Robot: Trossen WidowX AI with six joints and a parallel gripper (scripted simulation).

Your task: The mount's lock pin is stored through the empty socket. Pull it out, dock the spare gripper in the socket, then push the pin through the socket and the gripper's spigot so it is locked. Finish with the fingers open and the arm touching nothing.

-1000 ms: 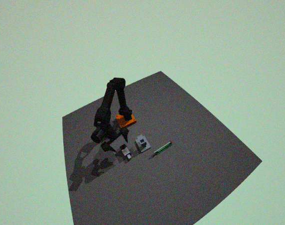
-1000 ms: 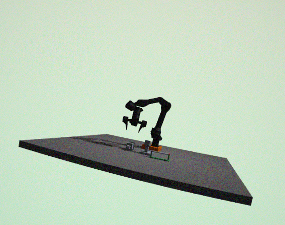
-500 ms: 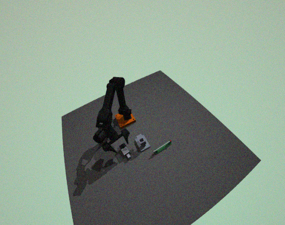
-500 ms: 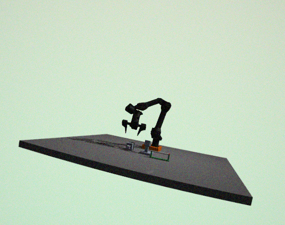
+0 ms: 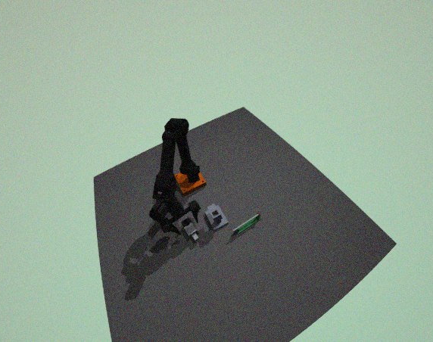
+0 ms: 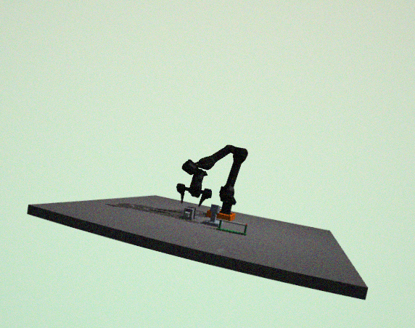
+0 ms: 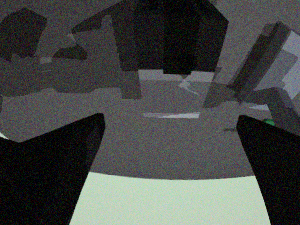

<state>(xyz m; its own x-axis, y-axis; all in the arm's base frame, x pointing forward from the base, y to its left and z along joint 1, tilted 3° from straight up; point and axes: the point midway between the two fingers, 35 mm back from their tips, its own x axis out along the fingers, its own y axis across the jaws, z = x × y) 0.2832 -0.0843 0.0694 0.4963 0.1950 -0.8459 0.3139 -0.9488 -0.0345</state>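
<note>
The spare gripper is 4 cm below my gripper tip. The rest, counted from my gripper tip: green rest 27 cm to the left, 5 cm below, 5 cm ahead; then grey mount 14 cm to the left, 3 cm behind, 2 cm below.
</note>
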